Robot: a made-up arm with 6 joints.
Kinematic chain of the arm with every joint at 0, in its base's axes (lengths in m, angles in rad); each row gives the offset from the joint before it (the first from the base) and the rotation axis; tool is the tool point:
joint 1: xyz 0 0 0.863 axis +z
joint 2: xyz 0.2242 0 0 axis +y
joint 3: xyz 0 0 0.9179 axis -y
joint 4: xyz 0 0 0.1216 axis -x
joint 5: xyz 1.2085 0 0 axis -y
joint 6: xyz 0.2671 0 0 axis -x
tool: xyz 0 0 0
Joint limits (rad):
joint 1: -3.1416..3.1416
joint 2: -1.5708..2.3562
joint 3: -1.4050..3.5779
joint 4: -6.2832..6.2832
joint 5: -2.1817..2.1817
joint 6: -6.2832..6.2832
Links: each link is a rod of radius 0.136 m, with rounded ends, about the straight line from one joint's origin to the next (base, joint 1, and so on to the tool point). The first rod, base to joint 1, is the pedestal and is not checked.
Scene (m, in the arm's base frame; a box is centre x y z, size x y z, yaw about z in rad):
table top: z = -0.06
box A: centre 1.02 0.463 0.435 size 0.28 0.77 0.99 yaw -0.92
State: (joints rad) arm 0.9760 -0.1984 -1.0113 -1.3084 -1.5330 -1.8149
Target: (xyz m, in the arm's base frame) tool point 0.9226 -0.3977 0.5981
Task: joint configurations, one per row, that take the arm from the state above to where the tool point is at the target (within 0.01 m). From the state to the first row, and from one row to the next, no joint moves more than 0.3 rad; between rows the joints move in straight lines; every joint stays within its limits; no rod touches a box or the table.
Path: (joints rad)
1: 1.0226 -0.3648 -0.8875 -1.2495 -1.2623 -1.7572
2: 1.0693 -0.5312 -0.7636 -1.1907 -0.9917 -1.6994
3: 1.1159 -0.6975 -0.6398 -1.1318 -0.7210 -1.6417
4: 1.1625 -0.8639 -0.5160 -1.0729 -0.4503 -1.5839
5: 1.2091 -1.0303 -0.3922 -1.0141 -0.1797 -1.5262
6: 0.9452 -0.8563 -0.4703 -1.0369 -0.3263 -1.5674
7: 0.6813 -0.6823 -0.5485 -1.0598 -0.4730 -1.6087
8: 0.4175 -0.5083 -0.6267 -1.0826 -0.6196 -1.6499
9: 0.1536 -0.3343 -0.7048 -1.1055 -0.7663 -1.6912
10: -0.1103 -0.1603 -0.7830 -1.1283 -0.9129 -1.7324
11: -0.3742 0.0137 -0.8612 -1.1511 -1.0596 -1.7737
12: -0.6381 0.1877 -0.9393 -1.1740 -1.2062 -1.8149

